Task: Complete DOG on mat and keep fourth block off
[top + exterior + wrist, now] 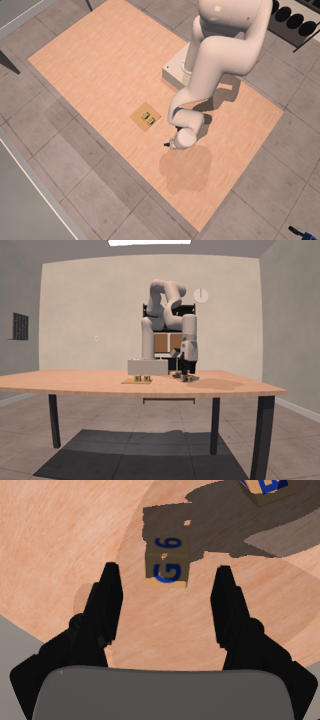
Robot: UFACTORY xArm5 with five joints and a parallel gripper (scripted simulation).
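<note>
My hand is 4 cm above the blue-lettered block. Also, from my hand: mat (3 cm ahead, 26 cm to the right, 5 cm below).
</note>
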